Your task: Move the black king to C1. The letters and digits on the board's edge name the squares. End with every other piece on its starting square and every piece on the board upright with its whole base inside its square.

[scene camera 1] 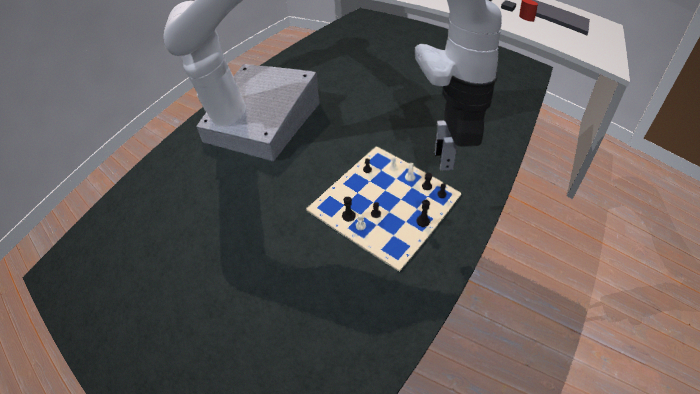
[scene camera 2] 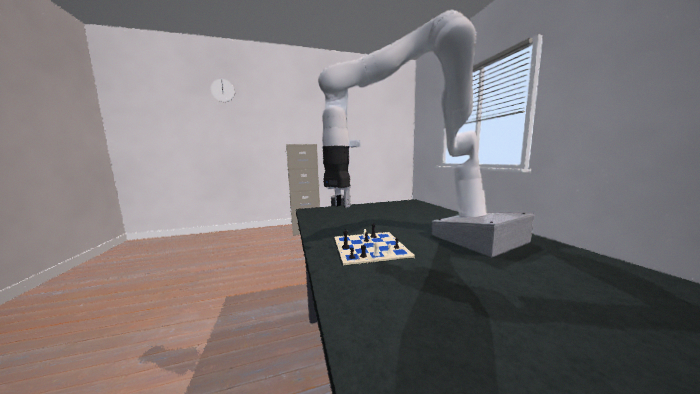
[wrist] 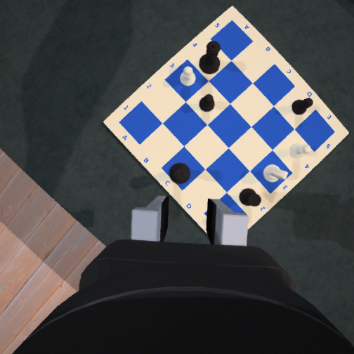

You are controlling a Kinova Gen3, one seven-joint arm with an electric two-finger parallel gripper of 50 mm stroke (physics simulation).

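Frame: origin at the arm's base, x ahead, y left, z up, level; millimetres.
Where they show: gripper, fingertip midpoint: point(scene camera 1: 443, 161) point(scene camera 2: 342, 206); arm's base, link origin: point(scene camera 1: 228, 112) point(scene camera 2: 472, 215).
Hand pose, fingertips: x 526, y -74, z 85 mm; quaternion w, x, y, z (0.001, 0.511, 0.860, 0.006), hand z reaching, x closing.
Note:
Things, the pixels of their centre, and the offset from my fingertips.
- chessboard, body centre: point(scene camera 1: 387, 201) point(scene camera 2: 369, 245) 97 mm back, 3 mm left, 149 mm down
- black king, body centre: point(scene camera 1: 424, 210) point(scene camera 2: 345, 238) 16 mm back, 19 mm right, 114 mm down
- tall black piece, body centre: point(scene camera 1: 348, 207) point(scene camera 2: 373, 230) 149 mm back, 58 mm right, 120 mm down
- small black piece, body centre: point(scene camera 1: 442, 189) 0 mm ahead, 58 mm left, 130 mm down
The chessboard point(scene camera 1: 378, 238) point(scene camera 2: 380, 260) point(wrist: 164, 102) lies on the dark table. A tall black piece, which I take for the black king point(scene camera 1: 424, 214) point(scene camera 2: 345, 240) point(wrist: 180, 172), stands upright on C1, its base appearing inside the blue square. Another tall black piece point(scene camera 1: 348, 209) point(scene camera 2: 373, 231) point(wrist: 209, 63) stands on A4. My gripper point(scene camera 1: 443, 161) point(scene camera 2: 339, 204) point(wrist: 187, 213) is partly open and empty, high above the board near its C–D edge in the wrist view. It is apart from every piece. A small black piece point(scene camera 1: 442, 190) stands on E1; the gripper hides it in the wrist view.
A white piece point(wrist: 187, 76) is on A3 and a small black piece point(wrist: 206, 102) on B3. A black piece point(wrist: 250, 197) is on E2, white pieces point(wrist: 274, 173) point(wrist: 300, 150) on E3 and E4, and a black piece point(wrist: 302, 106) on D5. All appear upright.

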